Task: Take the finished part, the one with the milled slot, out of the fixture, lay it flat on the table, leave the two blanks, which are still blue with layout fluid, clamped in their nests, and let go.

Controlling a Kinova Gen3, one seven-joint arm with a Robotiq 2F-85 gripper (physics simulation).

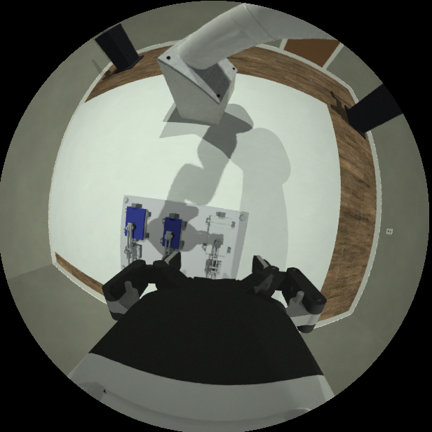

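Note:
The pale finished part (218,230) lies in the right-hand nest of the light grey fixture plate (240,240). It blends with the plate, and I cannot make out its slot clearly. A metal toggle clamp (215,257) reaches over its near end; I cannot tell whether it presses on the part. A larger blue blank (140,220) sits in the left nest and a smaller blue blank (173,227) in the middle nest, each with a clamp arm over it. My gripper (216,261) is open and empty, above the near side of the fixture. The clamps' handle ends are hidden.
The pale table top (110,150) extends around the fixture. The robot's grey base (197,100) stands beyond it, with the arm rising above. Dark shadows fall across the table and fixture. Black blocks (119,47) (375,110) stand at the far left and right, by the wooden floor (357,200).

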